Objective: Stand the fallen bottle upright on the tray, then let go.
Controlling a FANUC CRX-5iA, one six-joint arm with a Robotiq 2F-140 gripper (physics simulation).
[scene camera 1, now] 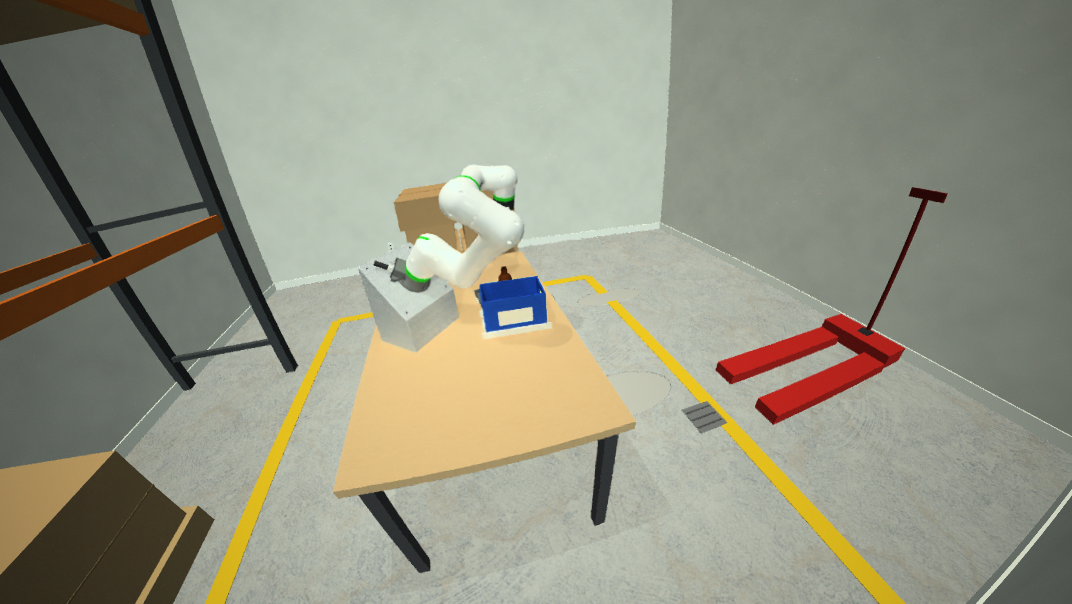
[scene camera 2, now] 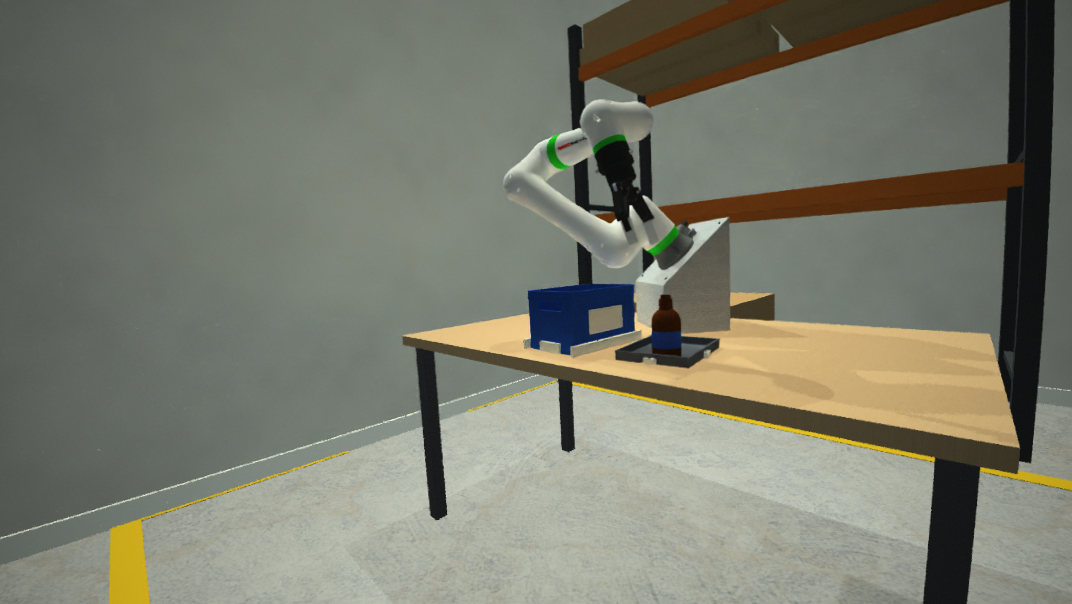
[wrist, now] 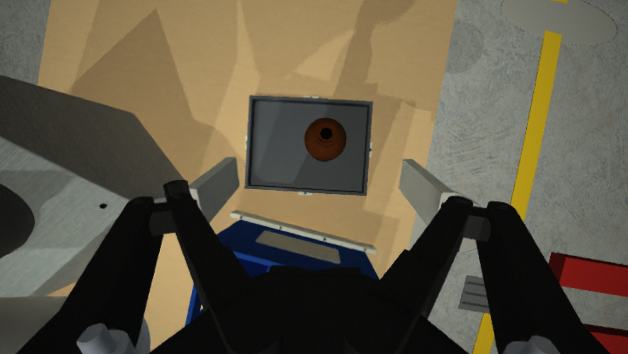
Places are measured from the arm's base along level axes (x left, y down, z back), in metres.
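Pixels of known places: gripper, fingertip midpoint: point(scene camera 2: 645, 243) point(wrist: 318, 172); arm's base, link origin: point(scene camera 1: 414, 278) point(scene camera 2: 677, 255).
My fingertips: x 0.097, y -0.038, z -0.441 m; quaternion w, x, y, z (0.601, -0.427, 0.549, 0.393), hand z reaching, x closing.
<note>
For each thing: its top centre in the pictures, then the offset to it from my fingertips. Level surfaces: height alone.
- brown bottle, top centre: point(wrist: 326, 133) point(scene camera 2: 665, 295) point(scene camera 1: 503, 267) dx +0.054, dy +0.135, dz -0.004 m
- blue bin, top centre: point(wrist: 278, 326) point(scene camera 2: 581, 287) point(scene camera 1: 511, 288) dx -0.233, dy +0.120, dz +0.037 m
- wooden table, surface height: dy +0.295 m
The brown bottle point(scene camera 1: 504, 274) point(scene camera 2: 666, 326) point(wrist: 325, 139) with a blue label stands upright on the dark tray point(scene camera 2: 626, 360) point(wrist: 275, 150). In the wrist view it stands right of the tray's middle, inside the rim. In the scene camera 1 view, the blue bin hides most of the bottle and tray. My gripper point(scene camera 2: 641, 234) point(wrist: 318, 172) is wide open and empty. It hangs well above the bottle and tray, apart from both. In the scene camera 1 view, the arm hides the fingers.
A blue bin point(scene camera 1: 513, 301) point(scene camera 2: 581, 318) point(wrist: 300, 242) stands beside the tray on the wooden table point(scene camera 1: 480, 405) point(scene camera 2: 862, 375). The arm's grey pedestal point(scene camera 1: 420, 318) point(scene camera 2: 701, 285) point(wrist: 65, 150) stands on the tray's other side. Cardboard boxes point(scene camera 1: 420, 213) are behind the arm.
</note>
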